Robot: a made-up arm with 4 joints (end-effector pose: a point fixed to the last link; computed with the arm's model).
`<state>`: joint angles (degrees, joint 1 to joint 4).
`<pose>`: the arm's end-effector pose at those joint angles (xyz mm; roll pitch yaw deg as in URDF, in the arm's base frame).
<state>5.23 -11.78 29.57 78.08</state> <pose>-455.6 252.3 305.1 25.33 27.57 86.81</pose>
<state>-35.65 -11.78 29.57 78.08</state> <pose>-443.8 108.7 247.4 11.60 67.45 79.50</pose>
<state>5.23 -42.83 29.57 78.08</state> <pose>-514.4 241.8 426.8 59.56 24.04 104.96</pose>
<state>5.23 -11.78 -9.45 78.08</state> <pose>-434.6 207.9 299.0 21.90 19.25 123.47</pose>
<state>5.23 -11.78 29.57 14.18</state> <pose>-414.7 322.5 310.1 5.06 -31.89 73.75</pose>
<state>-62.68 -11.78 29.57 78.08</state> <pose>-430.4 8.0 269.1 -104.28 82.04 -32.71</pose>
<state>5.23 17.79 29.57 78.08</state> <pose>-348.4 258.0 233.0 -6.56 21.84 70.45</pose>
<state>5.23 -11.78 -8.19 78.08</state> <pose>-435.7 209.1 299.3 22.09 19.48 122.31</pose>
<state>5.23 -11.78 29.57 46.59</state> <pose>-437.0 288.6 296.2 13.68 -1.19 77.73</pose>
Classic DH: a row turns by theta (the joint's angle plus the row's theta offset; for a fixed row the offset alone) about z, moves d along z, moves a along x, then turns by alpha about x. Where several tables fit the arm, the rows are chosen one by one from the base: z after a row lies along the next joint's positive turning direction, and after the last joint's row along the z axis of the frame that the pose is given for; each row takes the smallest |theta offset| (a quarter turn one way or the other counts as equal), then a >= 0, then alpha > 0; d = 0 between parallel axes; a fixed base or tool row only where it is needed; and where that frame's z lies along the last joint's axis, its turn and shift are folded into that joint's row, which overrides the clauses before.
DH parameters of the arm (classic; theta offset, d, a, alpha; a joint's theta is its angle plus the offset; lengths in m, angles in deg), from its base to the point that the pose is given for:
base (fixed): -83.43 0.4353 -0.1532 -94.67
joint 1: -89.46 -0.2514 0.0052 -96.55
joint 2: -86.31 -0.1346 -0.0731 86.16
joint 3: -89.93 0.1355 -0.0131 89
joint 4: -49.07 0.0587 0.0082 92.11
tool (fixed): 17.16 -0.0765 0 0

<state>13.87 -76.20 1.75 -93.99</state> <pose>-359.7 250.0 613.4 109.70 -14.84 -57.69</pose>
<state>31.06 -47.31 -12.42 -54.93</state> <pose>-435.2 255.3 589.7 152.29 -32.41 -48.86</pose>
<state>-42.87 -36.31 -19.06 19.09</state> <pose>-494.0 155.5 303.7 40.99 -0.66 105.17</pose>
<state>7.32 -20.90 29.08 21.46</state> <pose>-445.4 318.1 339.6 17.47 -24.39 71.16</pose>
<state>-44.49 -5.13 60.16 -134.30</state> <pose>-397.7 204.5 296.6 -131.38 -7.67 -167.52</pose>
